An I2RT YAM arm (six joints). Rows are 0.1 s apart.
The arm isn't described. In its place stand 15 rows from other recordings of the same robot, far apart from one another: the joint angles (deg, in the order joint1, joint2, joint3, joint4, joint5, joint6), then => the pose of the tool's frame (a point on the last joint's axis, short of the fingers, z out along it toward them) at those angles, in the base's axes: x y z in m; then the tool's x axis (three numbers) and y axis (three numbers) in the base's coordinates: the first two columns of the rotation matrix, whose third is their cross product.
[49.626 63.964 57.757 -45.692 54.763 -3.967] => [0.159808 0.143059 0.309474 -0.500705 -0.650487 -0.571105 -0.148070 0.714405 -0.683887]
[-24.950 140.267 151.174 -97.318 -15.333 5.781] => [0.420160 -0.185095 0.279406 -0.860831 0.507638 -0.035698 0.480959 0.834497 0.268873]
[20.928 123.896 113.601 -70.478 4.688 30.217] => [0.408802 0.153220 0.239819 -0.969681 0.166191 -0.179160 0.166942 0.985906 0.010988]
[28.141 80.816 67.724 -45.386 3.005 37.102] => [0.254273 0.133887 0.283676 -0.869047 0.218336 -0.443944 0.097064 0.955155 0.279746]
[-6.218 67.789 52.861 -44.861 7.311 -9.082] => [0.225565 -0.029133 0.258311 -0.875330 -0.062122 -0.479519 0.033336 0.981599 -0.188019]
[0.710 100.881 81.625 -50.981 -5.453 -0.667] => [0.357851 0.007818 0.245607 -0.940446 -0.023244 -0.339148 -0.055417 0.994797 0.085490]
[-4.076 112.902 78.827 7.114 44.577 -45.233] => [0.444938 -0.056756 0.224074 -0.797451 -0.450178 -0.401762 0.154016 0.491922 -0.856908]
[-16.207 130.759 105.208 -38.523 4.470 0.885] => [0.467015 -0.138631 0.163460 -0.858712 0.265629 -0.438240 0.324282 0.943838 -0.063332]
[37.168 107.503 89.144 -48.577 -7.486 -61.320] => [0.310881 0.241519 0.244497 0.209335 -0.932859 -0.293176 -0.950214 -0.123294 -0.286168]
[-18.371 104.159 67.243 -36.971 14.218 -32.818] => [0.326192 -0.117540 0.166048 -0.966876 -0.232490 -0.105352 -0.183026 0.919183 -0.348718]
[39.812 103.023 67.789 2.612 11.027 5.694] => [0.316211 0.254705 0.219645 -0.462136 -0.258424 -0.848320 -0.461126 0.887130 -0.019041]
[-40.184 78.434 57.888 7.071 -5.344 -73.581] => [0.249647 -0.206509 0.316836 -0.600188 -0.743194 -0.295696 -0.008730 0.375749 -0.926680]
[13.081 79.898 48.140 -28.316 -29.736 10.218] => [0.255034 0.077388 0.204550 -0.908412 -0.052938 -0.414712 -0.280859 0.812054 0.511553]
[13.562 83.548 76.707 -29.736 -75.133 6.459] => [0.290854 0.105557 0.356679 -0.667257 -0.131267 -0.733169 -0.744361 0.082703 0.662636]
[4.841 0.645 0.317 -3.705 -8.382 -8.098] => [0.109472 0.014480 0.167388 -0.037210 -0.143012 -0.989021 -0.235977 0.962974 -0.130368]
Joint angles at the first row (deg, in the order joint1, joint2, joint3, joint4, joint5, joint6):
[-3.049, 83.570, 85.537, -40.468, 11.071, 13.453]
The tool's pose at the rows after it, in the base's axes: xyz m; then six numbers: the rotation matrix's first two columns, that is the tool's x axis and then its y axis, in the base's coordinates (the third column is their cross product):
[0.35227 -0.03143 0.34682 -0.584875 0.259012 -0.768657 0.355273 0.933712 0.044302]
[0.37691 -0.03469 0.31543 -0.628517 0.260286 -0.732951 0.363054 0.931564 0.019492]
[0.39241 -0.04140 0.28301 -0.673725 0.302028 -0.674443 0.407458 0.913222 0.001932]
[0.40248 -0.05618 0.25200 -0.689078 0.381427 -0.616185 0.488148 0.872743 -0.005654]
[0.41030 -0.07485 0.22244 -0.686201 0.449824 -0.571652 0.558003 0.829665 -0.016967]
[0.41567 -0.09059 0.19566 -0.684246 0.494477 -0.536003 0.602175 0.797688 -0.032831]
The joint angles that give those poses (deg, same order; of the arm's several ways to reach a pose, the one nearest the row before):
[-3.967, 90.411, 85.820, -36.009, 11.311, 12.841]
[-4.163, 96.159, 85.819, -33.648, 11.727, 12.623]
[-4.885, 101.208, 85.819, -33.801, 12.710, 14.458]
[-6.743, 105.842, 85.843, -34.218, 13.868, 17.868]
[-9.103, 110.301, 85.866, -33.541, 14.633, 20.294]
[-11.048, 114.280, 85.866, -32.468, 15.071, 21.519]

